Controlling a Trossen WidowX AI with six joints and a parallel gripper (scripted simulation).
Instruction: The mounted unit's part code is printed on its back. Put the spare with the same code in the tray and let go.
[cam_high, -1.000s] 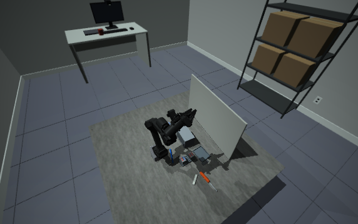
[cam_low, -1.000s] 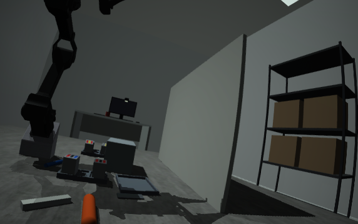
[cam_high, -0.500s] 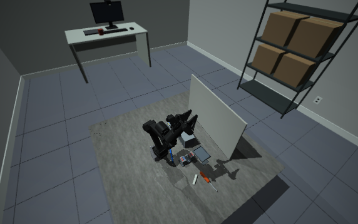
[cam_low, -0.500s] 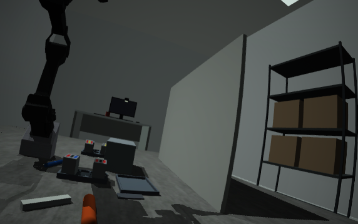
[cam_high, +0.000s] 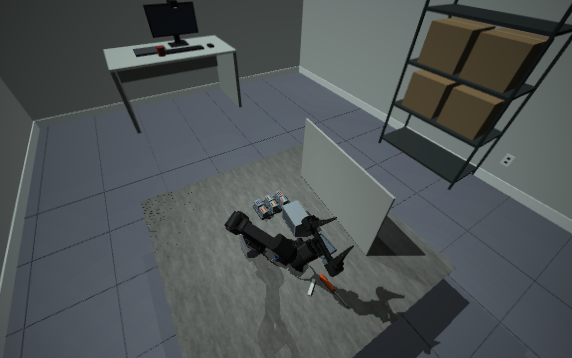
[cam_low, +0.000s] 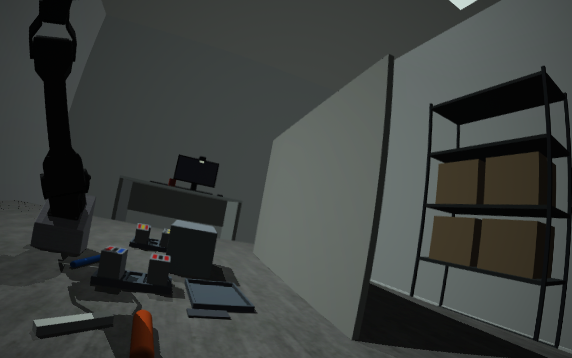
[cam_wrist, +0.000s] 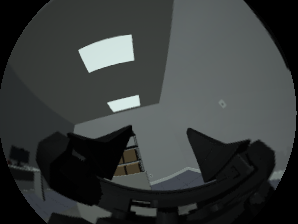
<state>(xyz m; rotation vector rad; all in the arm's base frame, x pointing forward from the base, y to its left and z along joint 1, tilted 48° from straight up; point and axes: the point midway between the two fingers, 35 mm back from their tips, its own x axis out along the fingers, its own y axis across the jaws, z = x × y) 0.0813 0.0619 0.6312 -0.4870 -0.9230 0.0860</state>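
The grey spare lies 590 mm to the left of my gripper tip, 550 mm below it and 160 mm ahead of it. Round my gripper tip: blue pen (580 mm below, 360 mm to the left); then grey bar (580 mm below, 90 mm to the left, 20 mm ahead); then flat dark tray (580 mm below, 220 mm to the left, 220 mm ahead).
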